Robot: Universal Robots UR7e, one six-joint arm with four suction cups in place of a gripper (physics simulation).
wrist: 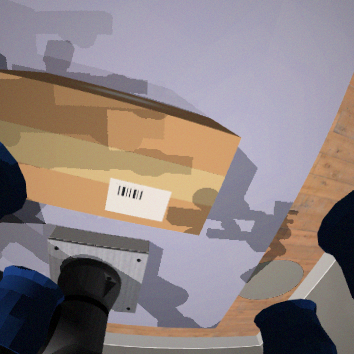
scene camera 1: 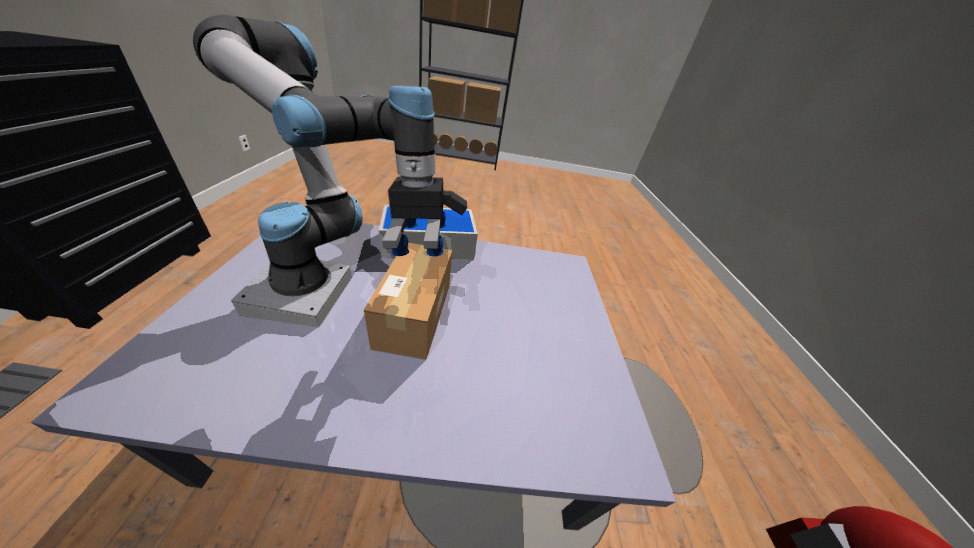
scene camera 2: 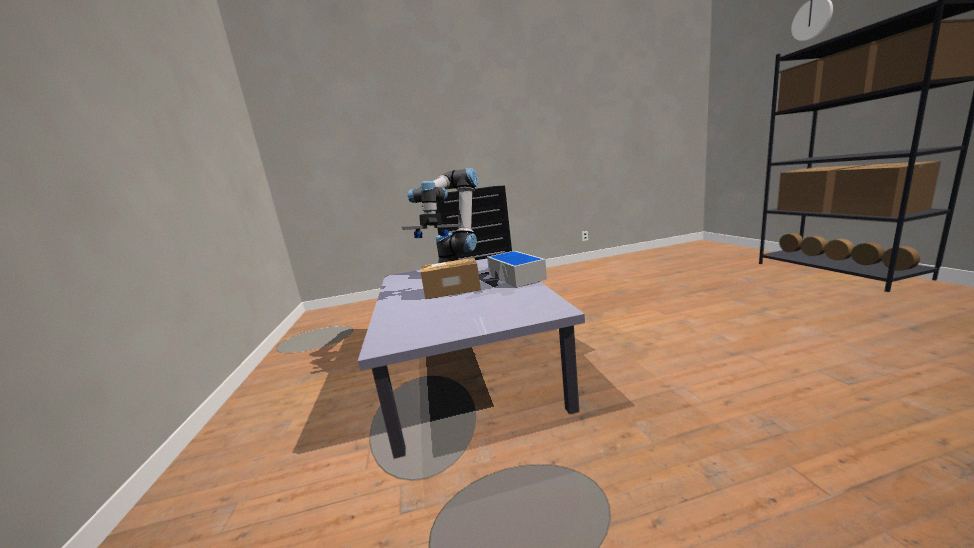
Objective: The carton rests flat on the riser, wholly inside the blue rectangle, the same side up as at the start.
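Where they show: end effector, tool point: [wrist: 166,269] [scene camera 1: 421,237] [scene camera 2: 431,237]; arm's base, origin of the base link: [wrist: 90,280] [scene camera 1: 299,278].
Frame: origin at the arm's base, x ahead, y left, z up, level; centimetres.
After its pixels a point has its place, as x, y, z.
Note:
The brown carton [scene camera 1: 398,335] @[35.4, -19.1, 2.8] [scene camera 2: 465,280] @[44.5, 3.6, 1.4] [wrist: 65,145] @[37.7, 0.7, 10.1] rests flat on the table, with tape and a white barcode label on its top and a pale label on the long side facing scene camera 2. The riser [scene camera 1: 460,246] @[46.9, 28.7, 0.5] [scene camera 2: 523,275] @[52.0, 34.9, 0.3] is a light grey box; its top bears the blue rectangle [scene camera 1: 461,220] @[45.8, 38.6, 6.5] [scene camera 2: 515,258] @[35.4, 36.3, 6.5]. It stands beyond the carton's far end in scene view 1. My gripper [scene camera 1: 416,246] @[39.4, -10.5, 27.4] [scene camera 2: 431,233] @[39.4, -10.5, 27.4] is open, its suction off, and hangs above the carton with a gap below its cups. In the wrist view, dark blue cups [wrist: 30,307] @[36.4, -4.8, 28.1] show at the edges.
The arm's base plate [scene camera 1: 279,310] @[1.1, -12.8, -0.7] [wrist: 134,280] @[1.8, -10.9, -0.3] stands on the table [scene camera 1: 531,381] @[71.7, -23.0, -5.5] [scene camera 2: 435,327] @[84.8, -17.8, -5.5] [wrist: 280,65] @[55.7, -30.2, -5.5] beside the carton. A black drawer cabinet [scene camera 1: 81,177] [scene camera 2: 476,218] stands behind the arm. A shelf rack [scene camera 1: 476,73] [scene camera 2: 920,122] with boxes stands farther off.

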